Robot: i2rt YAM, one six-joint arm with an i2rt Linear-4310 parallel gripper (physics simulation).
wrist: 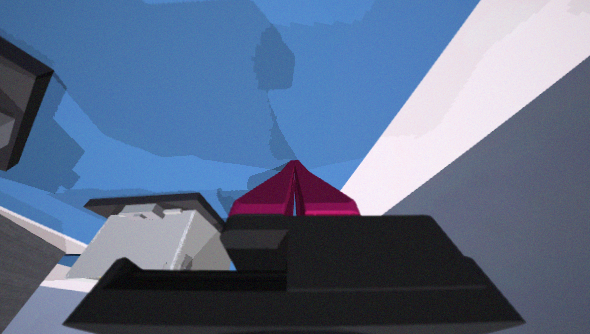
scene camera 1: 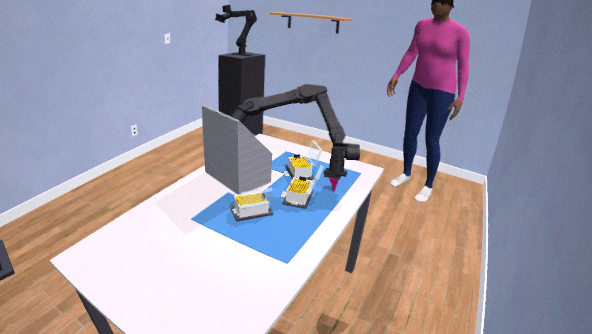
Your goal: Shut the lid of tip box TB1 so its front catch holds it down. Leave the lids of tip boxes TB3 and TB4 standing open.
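Frame: origin at the arm's base, x ahead, y left, z up, level; centimetres.
Seen in the pictures: gripper, fingertip midpoint: (wrist: 294,166) (scene camera 1: 333,191); arm's base at its link origin: (scene camera 1: 232,125).
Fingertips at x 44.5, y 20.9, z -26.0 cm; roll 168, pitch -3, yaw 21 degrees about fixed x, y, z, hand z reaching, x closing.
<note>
Offsets run from my fingertips to a thing's top centre. "spot": to the spot under its first point. Level surfaces: height alone.
Three white tip boxes with yellow racks are on the blue mat @[dz +0.2 cm] (scene camera 1: 277,240) (wrist: 175,100): a back box @[dx -22.4, dy +3.4, dz +7.6 cm] (scene camera 1: 300,165), a middle box @[spot: dx -6.1, dy -20.0, dz +6.3 cm] (scene camera 1: 298,194) and a front-left box @[spot: dx -12.5, dy -41.2, dz +7.0 cm] (scene camera 1: 252,207). I cannot read which is TB1, TB3 or TB4. The back box's clear lid @[spot: dx -16.9, dy +8.9, dz +11.3 cm] (scene camera 1: 316,152) and the middle box's clear lid @[spot: dx -0.2, dy -14.2, dz +14.3 cm] (scene camera 1: 319,175) stand open. The front-left box's lid @[spot: dx -9.1, dy -39.9, dz +13.8 cm] (scene camera 1: 261,193) shows faintly, raised at its rear. My gripper (scene camera 1: 334,186) (wrist: 294,166) is shut and empty, with magenta fingertips, above the mat to the right of the middle box. In the wrist view a pale box @[dx -10.3, dy -15.5, dz +6.8 cm] (wrist: 140,235) is left of the fingers.
A grey slanted block (scene camera 1: 255,165) stands at the left of the boxes on the white table @[dz -0.1 cm] (scene camera 1: 175,265) (wrist: 425,105). A dark box base @[spot: dx -14.2, dy +1.4, dz +0.3 cm] (wrist: 42,95) shows at the wrist view's left edge. A person (scene camera 1: 440,60) stands beyond the table's right end, and another arm (scene camera 1: 245,30) is on a black pedestal.
</note>
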